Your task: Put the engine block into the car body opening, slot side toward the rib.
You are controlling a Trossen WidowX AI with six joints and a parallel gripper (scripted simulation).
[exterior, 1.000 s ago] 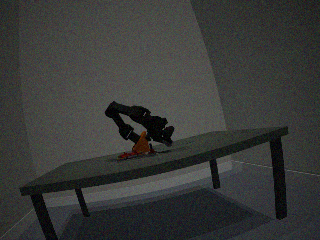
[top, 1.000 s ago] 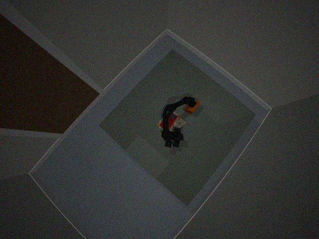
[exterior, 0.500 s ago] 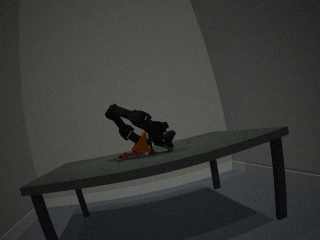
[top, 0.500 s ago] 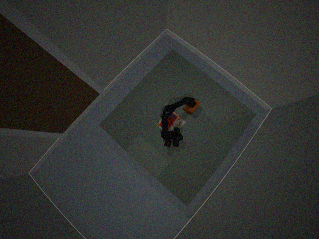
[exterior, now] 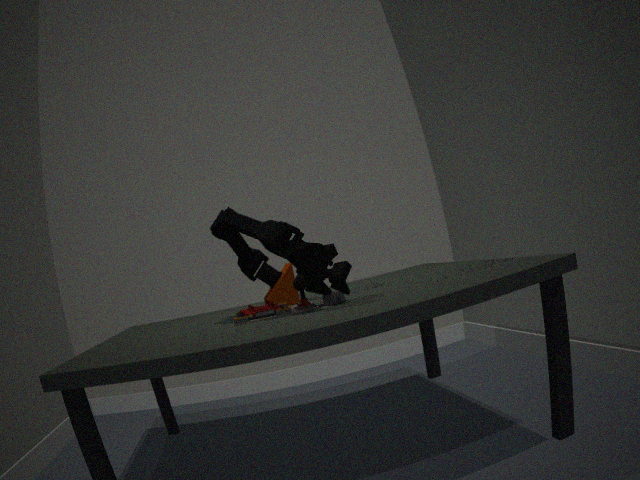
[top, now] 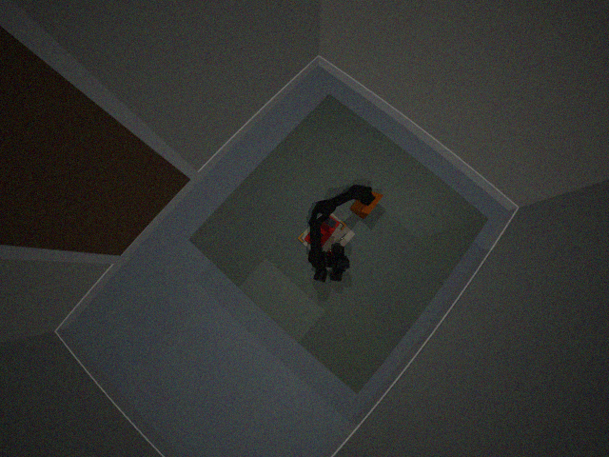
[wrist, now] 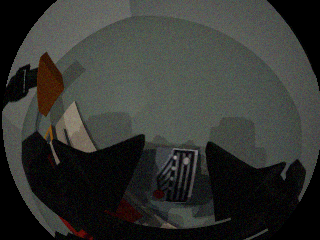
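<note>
Right now the engine block is 2 cm ahead of my gripper tip, 2 cm to the right of it and 1 cm below it.
</note>
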